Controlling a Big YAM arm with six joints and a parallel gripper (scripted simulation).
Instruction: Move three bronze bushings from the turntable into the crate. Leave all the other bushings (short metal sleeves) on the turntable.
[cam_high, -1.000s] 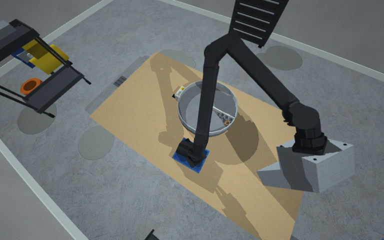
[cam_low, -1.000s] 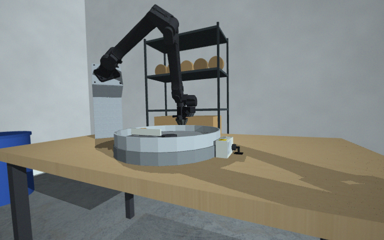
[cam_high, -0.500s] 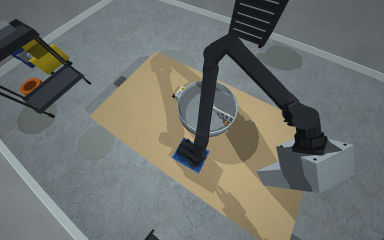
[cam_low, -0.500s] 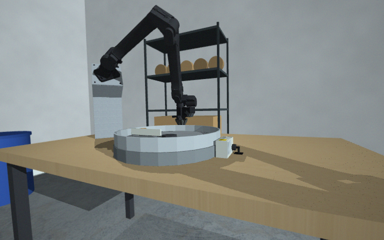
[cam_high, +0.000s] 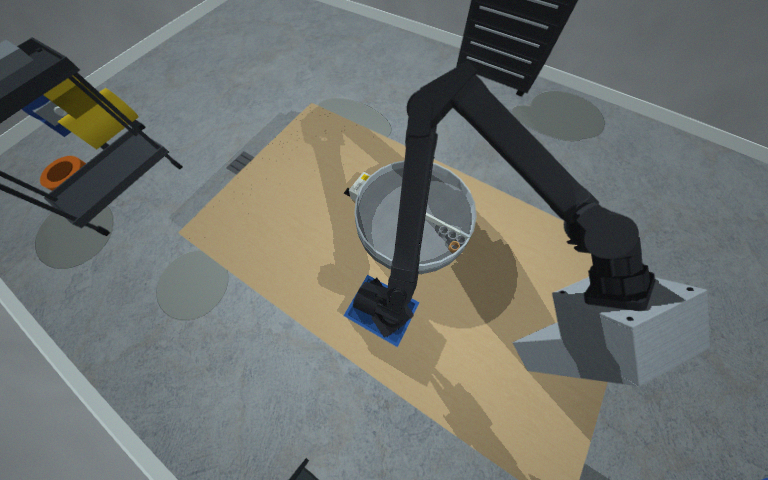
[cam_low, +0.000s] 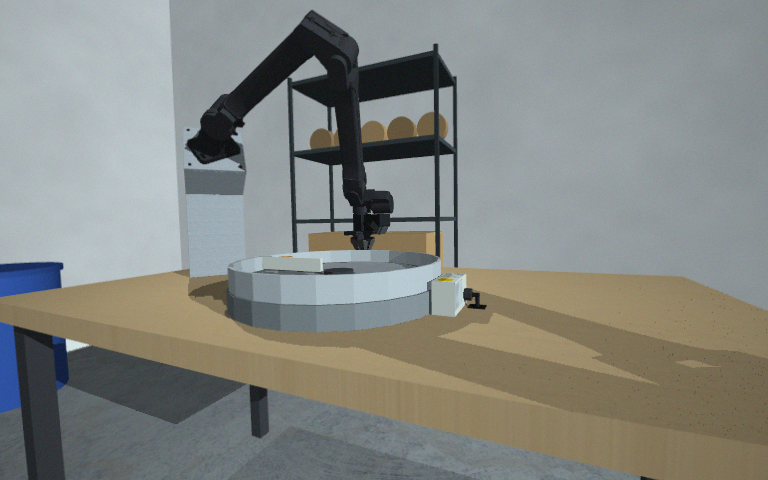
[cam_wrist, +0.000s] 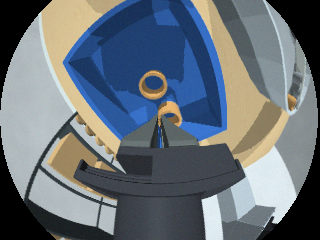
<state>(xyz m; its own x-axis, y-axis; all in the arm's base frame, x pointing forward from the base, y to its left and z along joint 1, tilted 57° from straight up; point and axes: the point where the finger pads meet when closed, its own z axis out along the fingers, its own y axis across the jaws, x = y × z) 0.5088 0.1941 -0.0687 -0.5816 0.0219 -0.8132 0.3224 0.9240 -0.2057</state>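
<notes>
Right now my hand is 40 mm short of the blue crate, 10 mm to the left of it and 10 mm above it. Round my hand: grey turntable: 370 mm to the right, 90 mm ahead, 10 mm above.
</notes>
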